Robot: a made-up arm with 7 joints. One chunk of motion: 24 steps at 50 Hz.
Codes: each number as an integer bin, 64 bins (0 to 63) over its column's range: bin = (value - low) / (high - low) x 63, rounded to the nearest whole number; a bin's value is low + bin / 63 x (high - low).
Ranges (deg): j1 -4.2..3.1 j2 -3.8..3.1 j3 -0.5..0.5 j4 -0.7..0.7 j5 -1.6..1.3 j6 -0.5..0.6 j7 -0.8..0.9
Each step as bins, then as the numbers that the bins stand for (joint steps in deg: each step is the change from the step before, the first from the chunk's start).
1 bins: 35 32 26 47 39 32 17
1 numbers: -0.144 -0.295 -0.087 0.344 0.195 0.059 -0.341
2 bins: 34 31 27 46 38 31 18
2 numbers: -0.260 -0.405 -0.071 0.322 0.149 0.041 -0.314
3 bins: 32 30 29 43 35 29 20
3 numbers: -0.492 -0.514 -0.040 0.256 0.011 0.006 -0.260
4 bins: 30 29 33 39 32 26 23
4 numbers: -0.724 -0.624 0.024 0.167 -0.127 -0.046 -0.179
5 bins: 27 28 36 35 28 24 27
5 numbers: -1.071 -0.733 0.071 0.078 -0.311 -0.081 -0.071
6 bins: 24 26 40 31 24 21 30
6 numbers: -1.419 -0.952 0.135 -0.011 -0.495 -0.133 0.010
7 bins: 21 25 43 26 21 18 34
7 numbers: -1.767 -1.062 0.183 -0.122 -0.633 -0.186 0.117
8 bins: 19 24 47 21 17 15 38
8 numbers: -1.998 -1.171 0.246 -0.233 -0.817 -0.238 0.225
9 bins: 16 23 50 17 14 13 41
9 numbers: -2.346 -1.281 0.294 -0.322 -0.956 -0.273 0.306
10 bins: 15 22 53 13 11 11 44
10 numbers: -2.462 -1.390 0.341 -0.411 -1.094 -0.308 0.387
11 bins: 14 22 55 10 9 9 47
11 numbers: -2.578 -1.390 0.373 -0.478 -1.186 -0.343 0.468
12 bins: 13 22 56 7 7 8 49
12 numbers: -2.694 -1.390 0.389 -0.544 -1.278 -0.360 0.522
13 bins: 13 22 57 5 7 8 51
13 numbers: -2.694 -1.390 0.405 -0.589 -1.278 -0.360 0.576
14 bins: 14 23 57 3 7 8 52
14 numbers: -2.578 -1.281 0.405 -0.633 -1.278 -0.360 0.603
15 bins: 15 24 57 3 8 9 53
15 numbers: -2.462 -1.171 0.405 -0.633 -1.232 -0.343 0.630
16 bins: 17 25 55 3 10 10 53
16 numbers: -2.230 -1.062 0.373 -0.633 -1.140 -0.325 0.630
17 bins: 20 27 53 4 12 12 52
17 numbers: -1.883 -0.843 0.341 -0.611 -1.048 -0.290 0.603
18 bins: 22 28 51 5 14 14 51
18 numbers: -1.651 -0.733 0.310 -0.589 -0.956 -0.256 0.576
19 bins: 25 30 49 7 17 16 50
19 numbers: -1.303 -0.514 0.278 -0.544 -0.817 -0.221 0.549
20 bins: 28 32 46 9 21 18 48
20 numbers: -0.956 -0.295 0.230 -0.500 -0.633 -0.186 0.495
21 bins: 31 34 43 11 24 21 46
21 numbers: -0.608 -0.076 0.183 -0.456 -0.495 -0.133 0.441
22 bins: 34 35 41 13 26 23 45
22 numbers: -0.260 0.033 0.151 -0.411 -0.403 -0.098 0.414
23 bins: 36 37 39 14 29 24 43
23 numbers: -0.029 0.252 0.119 -0.389 -0.265 -0.081 0.360
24 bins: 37 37 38 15 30 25 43
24 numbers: 0.087 0.252 0.103 -0.367 -0.219 -0.063 0.360
